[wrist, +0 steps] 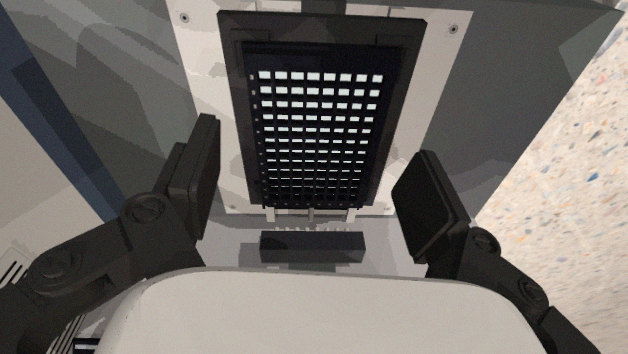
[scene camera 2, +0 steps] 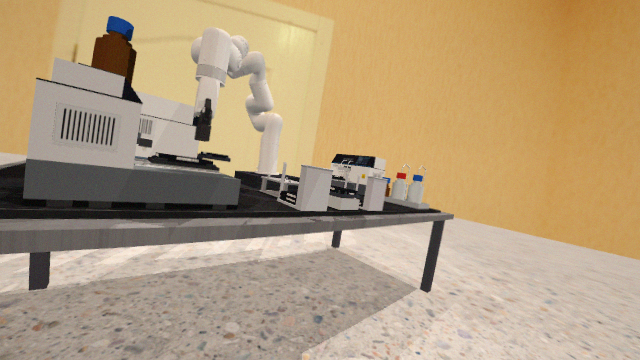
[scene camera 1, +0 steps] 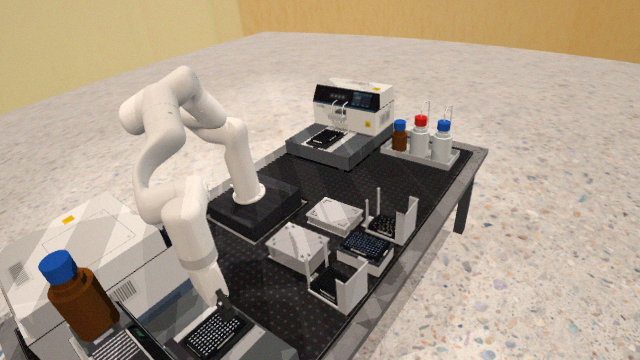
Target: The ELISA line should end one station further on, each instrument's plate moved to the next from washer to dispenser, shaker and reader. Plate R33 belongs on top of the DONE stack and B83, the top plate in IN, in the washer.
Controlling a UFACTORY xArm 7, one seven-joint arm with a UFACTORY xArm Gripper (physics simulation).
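Frame: origin at the arm's base, x back, y left, z down, level; millimetres.
Where they show: gripper, between the fingertips: [wrist: 317, 158] [scene camera 2: 201, 140] [scene camera 1: 219, 306]; arm's base, origin of its link: [scene camera 2: 267, 173] [scene camera 1: 249, 194].
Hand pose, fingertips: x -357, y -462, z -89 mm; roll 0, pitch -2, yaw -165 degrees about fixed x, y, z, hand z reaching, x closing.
Things, the pixels of their centre, and the offset from my fingertips. "*": a spot on its surface instead.
- dark plate with pale wells, middle of its body: [wrist: 316, 143] [scene camera 1: 214, 332] [scene camera 2: 184, 159] dx -1, dy -36, dz +57 mm
- black plate, middle of its body: [scene camera 1: 325, 136] dx +311, dy +936, dz +51 mm
- washer, middle of its body: [scene camera 1: 340, 119] [scene camera 2: 346, 172] dx +304, dy +1065, dz +12 mm
- plate with bluish wells, middle of its body: [scene camera 1: 365, 244] [scene camera 2: 336, 189] dx -153, dy +423, dz +86 mm
- brown bottle, a spot on its surface: [scene camera 1: 84, 302] [scene camera 2: 115, 48] * dx +74, dy -207, dz -182 mm
- white boxy instrument, middle of its body: [scene camera 1: 95, 278] [scene camera 2: 130, 135] dx +382, dy -127, dz +12 mm
- bottle tray, middle of its body: [scene camera 1: 422, 129] [scene camera 2: 401, 183] dx -77, dy +1142, dz +24 mm
- dark bar, a spot on its surface: [wrist: 312, 246] * dx +5, dy -116, dz +24 mm
My open, empty gripper [scene camera 1: 226, 311] [scene camera 2: 202, 136] [wrist: 310, 192] hangs above the front-left instrument. A dark plate with pale wells [scene camera 1: 215, 334] [wrist: 314, 120] lies on that instrument's carrier, below and ahead of the fingers in the wrist view. A black plate [scene camera 1: 326, 138] sits on the washer [scene camera 1: 352, 156] at the back. A plate with bluish wells [scene camera 1: 367, 243] sits on a small white block. Two open stack holders [scene camera 1: 407, 220] [scene camera 1: 352, 289] hold plates, one with dotted wells [scene camera 1: 384, 226], one dark [scene camera 1: 329, 282]. Labels R33, B83, IN and DONE are not readable.
A brown bottle [scene camera 1: 84, 302] [scene camera 2: 114, 56] tops the front-left instrument. A white boxy instrument [scene camera 1: 107, 225] [scene camera 2: 170, 132] stands beside the arm. Two white boxes [scene camera 1: 334, 215] [scene camera 1: 298, 245] stand near the holders. A bottle tray [scene camera 1: 422, 159] stands at the back right. A dark bar [wrist: 312, 246] lies under the wrist.
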